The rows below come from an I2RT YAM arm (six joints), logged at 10 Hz.
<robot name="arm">
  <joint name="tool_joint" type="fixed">
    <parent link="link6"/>
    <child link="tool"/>
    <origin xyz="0 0 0" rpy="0 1.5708 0"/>
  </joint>
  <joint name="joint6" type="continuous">
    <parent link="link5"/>
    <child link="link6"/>
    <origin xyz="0.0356 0 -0.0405"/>
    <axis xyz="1 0 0"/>
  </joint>
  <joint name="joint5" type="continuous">
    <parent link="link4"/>
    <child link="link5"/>
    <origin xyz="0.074 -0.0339 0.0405"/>
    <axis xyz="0 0 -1"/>
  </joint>
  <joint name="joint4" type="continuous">
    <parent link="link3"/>
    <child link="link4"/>
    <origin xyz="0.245 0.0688 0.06"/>
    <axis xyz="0 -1 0"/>
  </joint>
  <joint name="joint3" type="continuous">
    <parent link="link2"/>
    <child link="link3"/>
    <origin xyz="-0.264 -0.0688 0"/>
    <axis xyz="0 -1 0"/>
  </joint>
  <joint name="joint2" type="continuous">
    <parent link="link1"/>
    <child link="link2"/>
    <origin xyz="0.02 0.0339 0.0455"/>
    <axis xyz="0 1 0"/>
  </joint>
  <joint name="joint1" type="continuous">
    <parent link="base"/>
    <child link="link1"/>
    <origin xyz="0 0 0.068"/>
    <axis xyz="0 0 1"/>
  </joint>
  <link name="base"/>
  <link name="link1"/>
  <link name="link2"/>
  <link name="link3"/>
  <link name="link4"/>
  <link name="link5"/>
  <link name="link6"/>
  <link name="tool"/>
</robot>
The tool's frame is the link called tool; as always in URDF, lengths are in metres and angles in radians. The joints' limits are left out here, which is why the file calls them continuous.
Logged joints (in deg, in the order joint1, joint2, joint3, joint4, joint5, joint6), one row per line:
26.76 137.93 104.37 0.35 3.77 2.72
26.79 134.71 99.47 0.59 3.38 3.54
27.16 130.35 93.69 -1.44 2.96 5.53
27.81 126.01 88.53 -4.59 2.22 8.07
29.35 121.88 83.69 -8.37 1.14 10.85
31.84 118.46 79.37 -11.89 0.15 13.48
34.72 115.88 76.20 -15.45 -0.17 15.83
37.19 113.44 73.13 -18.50 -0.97 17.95
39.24 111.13 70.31 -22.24 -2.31 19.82
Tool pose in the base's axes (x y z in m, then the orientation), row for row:
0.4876 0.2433 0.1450 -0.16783 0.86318 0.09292 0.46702
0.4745 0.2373 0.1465 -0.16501 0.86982 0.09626 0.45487
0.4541 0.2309 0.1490 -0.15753 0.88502 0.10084 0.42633
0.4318 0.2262 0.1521 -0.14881 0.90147 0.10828 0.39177
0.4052 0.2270 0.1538 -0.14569 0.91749 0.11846 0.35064
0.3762 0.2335 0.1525 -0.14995 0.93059 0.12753 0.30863
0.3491 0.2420 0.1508 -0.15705 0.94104 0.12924 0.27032
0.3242 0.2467 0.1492 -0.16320 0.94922 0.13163 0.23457
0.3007 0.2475 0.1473 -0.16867 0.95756 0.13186 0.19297
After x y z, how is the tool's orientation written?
As a quaternion, x y z w.
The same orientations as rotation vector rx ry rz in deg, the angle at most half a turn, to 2 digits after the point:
-23.60 121.36 13.06
-23.33 122.96 13.61
-22.56 126.73 14.44
-21.65 131.17 15.75
-21.62 136.13 17.58
-22.71 140.93 19.31
-24.25 145.28 19.95
-25.66 149.27 20.70
-27.12 153.95 21.20

